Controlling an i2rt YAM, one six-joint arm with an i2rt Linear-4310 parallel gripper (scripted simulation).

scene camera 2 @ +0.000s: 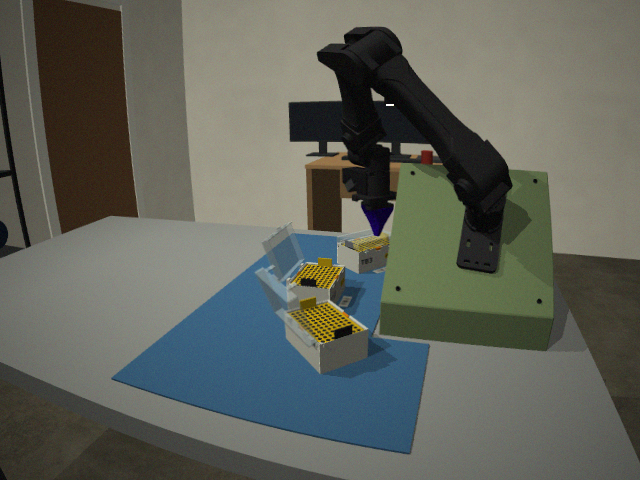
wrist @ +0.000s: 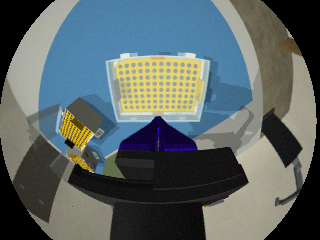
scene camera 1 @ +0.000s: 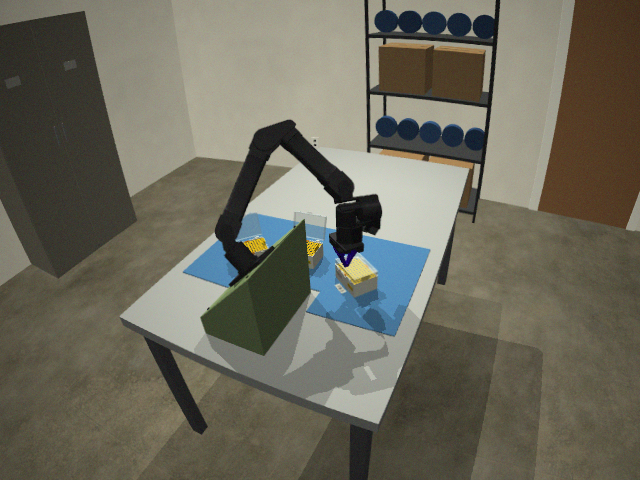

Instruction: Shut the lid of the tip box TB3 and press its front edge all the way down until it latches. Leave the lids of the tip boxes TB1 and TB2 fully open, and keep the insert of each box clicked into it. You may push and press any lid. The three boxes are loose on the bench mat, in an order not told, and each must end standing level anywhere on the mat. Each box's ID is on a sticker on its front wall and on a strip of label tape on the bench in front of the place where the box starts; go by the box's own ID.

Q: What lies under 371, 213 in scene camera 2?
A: My gripper.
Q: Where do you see a blue mat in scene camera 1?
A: At 399, 265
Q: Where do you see a lid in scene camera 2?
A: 282, 249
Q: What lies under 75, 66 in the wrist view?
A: A blue mat.
